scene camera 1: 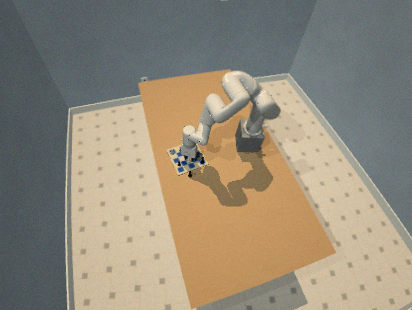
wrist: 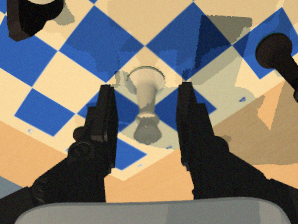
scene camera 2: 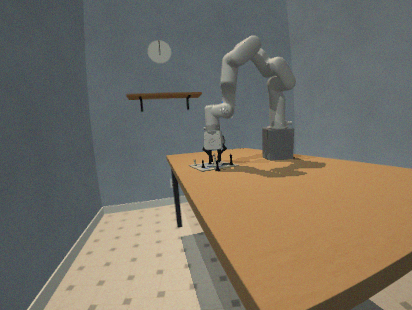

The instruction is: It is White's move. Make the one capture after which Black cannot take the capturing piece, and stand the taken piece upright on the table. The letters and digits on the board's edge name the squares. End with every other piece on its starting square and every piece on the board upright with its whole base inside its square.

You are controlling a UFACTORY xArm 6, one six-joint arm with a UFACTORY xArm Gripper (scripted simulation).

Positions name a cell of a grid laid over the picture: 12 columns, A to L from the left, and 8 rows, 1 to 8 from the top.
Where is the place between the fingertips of my gripper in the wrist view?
At F4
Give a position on a chessboard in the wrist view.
At C3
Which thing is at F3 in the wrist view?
A white piece.
